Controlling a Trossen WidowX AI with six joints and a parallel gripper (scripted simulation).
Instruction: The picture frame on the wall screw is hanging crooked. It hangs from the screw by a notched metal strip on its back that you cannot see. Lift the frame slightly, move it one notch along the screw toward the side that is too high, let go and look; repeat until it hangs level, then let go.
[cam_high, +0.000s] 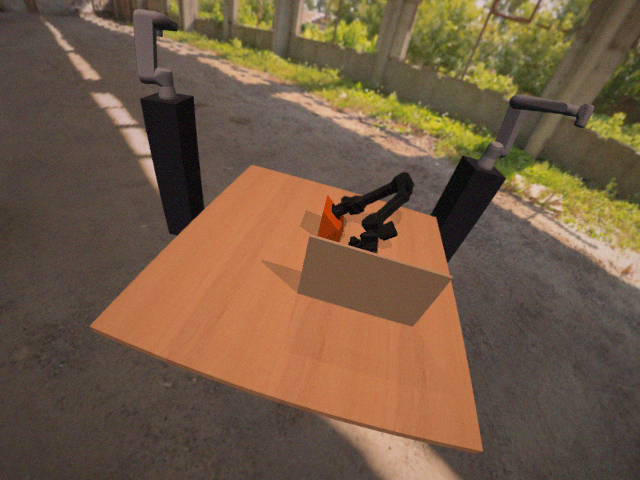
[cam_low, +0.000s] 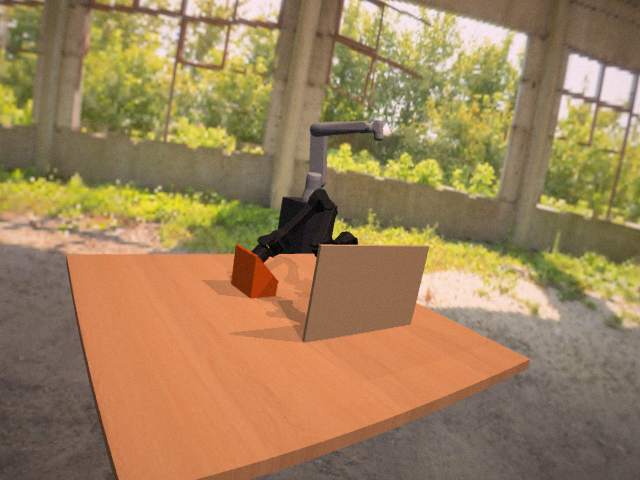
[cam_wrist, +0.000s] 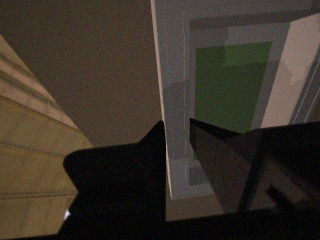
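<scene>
My gripper tip is now 1 cm short of the picture frame, 1 cm to the right of it and 5 cm above it. From my gripper tip the other things lie so: wall panel 2 cm ahead, 2 cm to the left, 5 cm below.
</scene>
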